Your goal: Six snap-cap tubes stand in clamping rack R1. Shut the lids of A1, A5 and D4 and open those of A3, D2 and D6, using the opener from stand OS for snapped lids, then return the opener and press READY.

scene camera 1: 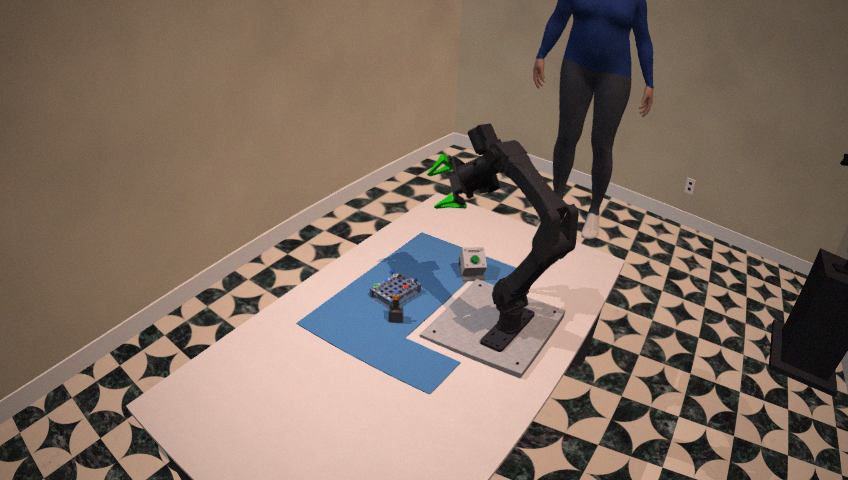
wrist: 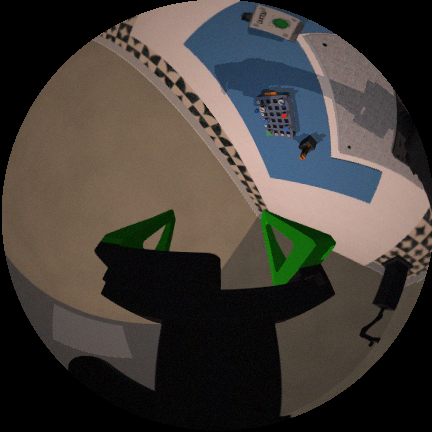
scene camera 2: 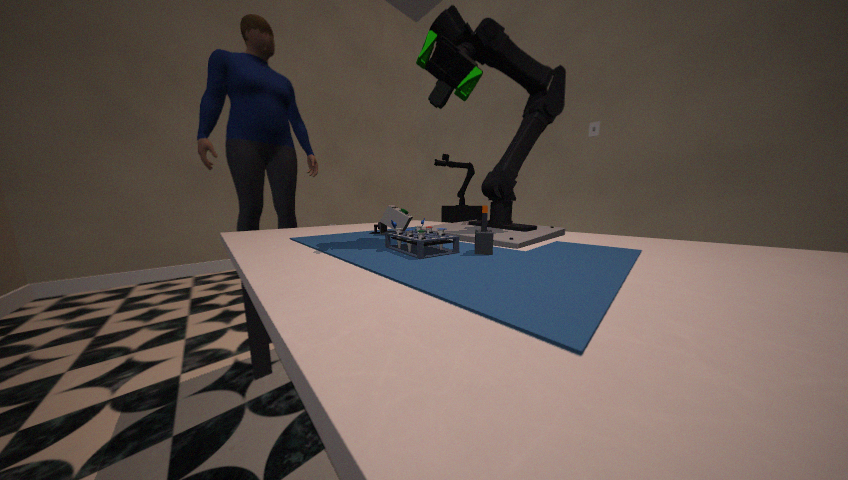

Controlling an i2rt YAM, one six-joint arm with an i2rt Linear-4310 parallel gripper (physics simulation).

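Pixels of known places: gripper, fingertip midpoint: [scene camera 1: 431,191] [wrist: 217,214] [scene camera 2: 437,75]; arm's base, origin of the base link: [scene camera 1: 508,328] [scene camera 2: 500,226].
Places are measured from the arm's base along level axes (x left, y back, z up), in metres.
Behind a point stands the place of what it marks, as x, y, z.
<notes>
The rack R1 [scene camera 1: 410,295] @(0.030, -0.319, -0.017) [scene camera 2: 420,248] @(0.112, -0.404, -0.001) [wrist: 291,112] @(0.052, -0.318, -0.017) stands on the blue mat with small tubes in it. A red lid [scene camera 1: 405,286] @(0.046, -0.326, 0.022) [wrist: 284,115] @(0.045, -0.325, 0.023), a green lid [scene camera 1: 376,284] @(0.099, -0.391, 0.026) [wrist: 268,133] @(0.099, -0.389, 0.025) and several blue lids show. In scene camera 2, two blue lids stand up at its far side; their hole names cannot be read. The orange-tipped opener [scene camera 1: 396,299] @(0.147, -0.278, 0.055) [scene camera 2: 484,212] @(0.148, -0.288, 0.054) [wrist: 303,156] @(0.141, -0.278, 0.065) stands upright in dark stand OS [scene camera 1: 395,315] @(0.156, -0.274, 0.007) [scene camera 2: 483,243] @(0.156, -0.299, 0.001) [wrist: 309,143] @(0.128, -0.270, 0.019). The READY button [scene camera 1: 474,259] @(-0.170, -0.232, 0.049) [scene camera 2: 404,211] @(-0.166, -0.240, 0.047) [wrist: 281,23] is green. My gripper [scene camera 1: 432,190] @(0.014, -0.280, 0.328) [scene camera 2: 440,81] @(0.014, -0.280, 0.328) [wrist: 217,214] @(0.014, -0.280, 0.328) is open and empty, high above the table.
The pale button box [scene camera 1: 468,269] [scene camera 2: 392,219] [wrist: 259,19] stands near the mat's edge, beyond the rack from the stand. The blue mat [scene camera 1: 351,327] @(0.257, -0.349, -0.019) [scene camera 2: 547,297] @(0.309, -0.408, -0.019) [wrist: 345,180] @(0.266, -0.148, -0.019) borders my grey base plate [scene camera 1: 523,356] @(0.078, 0.096, 0.000) [scene camera 2: 517,240] @(0.146, -0.164, -0.009) [wrist: 350,120] @(0.054, -0.160, -0.006). A person [scene camera 1: 601,41] [scene camera 2: 255,107] stands behind the table.
</notes>
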